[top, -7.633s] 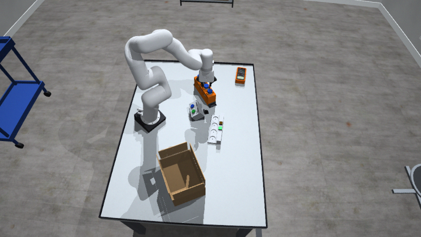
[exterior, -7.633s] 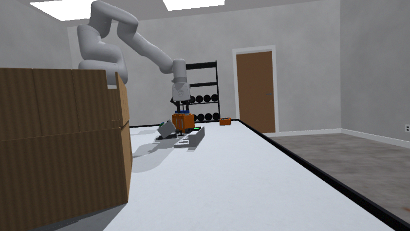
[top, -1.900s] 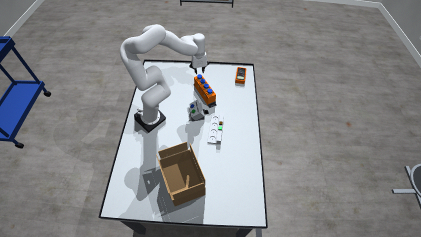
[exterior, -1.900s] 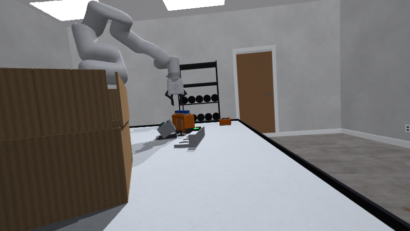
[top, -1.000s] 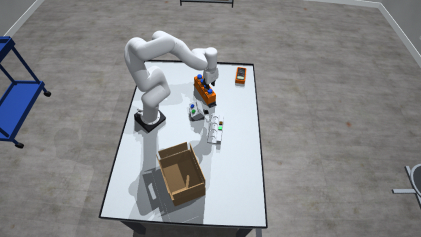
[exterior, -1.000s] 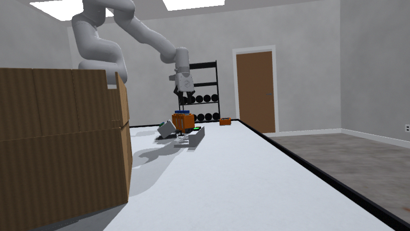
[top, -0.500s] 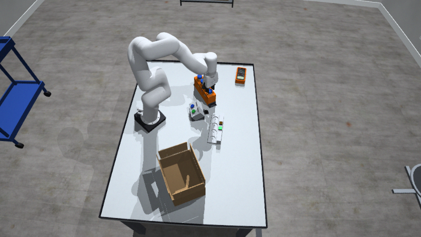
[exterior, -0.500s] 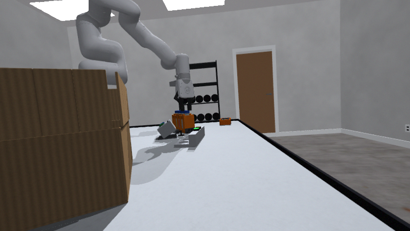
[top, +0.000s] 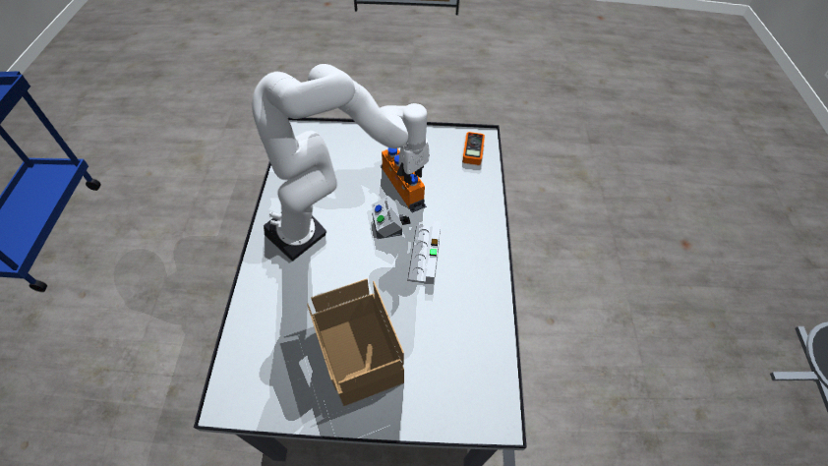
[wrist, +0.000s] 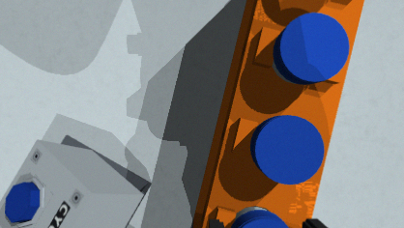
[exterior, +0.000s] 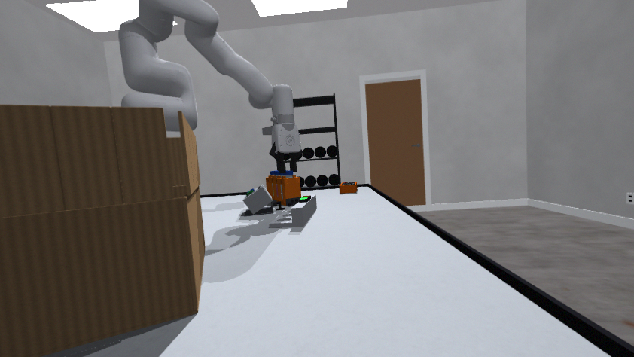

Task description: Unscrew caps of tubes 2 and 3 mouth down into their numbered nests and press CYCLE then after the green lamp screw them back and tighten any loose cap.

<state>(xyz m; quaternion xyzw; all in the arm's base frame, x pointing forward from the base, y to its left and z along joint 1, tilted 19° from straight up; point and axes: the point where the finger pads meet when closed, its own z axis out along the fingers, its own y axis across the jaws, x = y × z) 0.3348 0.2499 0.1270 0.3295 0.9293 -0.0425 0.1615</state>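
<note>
My hand is 90 mm past the green key, 150 mm to the left of it and 70 mm above it. The rest, counted from my hand: blue cap (60 mm behind, 80 mm to the left, 20 mm below); blue key (110 mm behind, 110 mm to the right, 70 mm below); grey key housing (80 mm behind, 130 mm to the right, 80 mm below).
</note>
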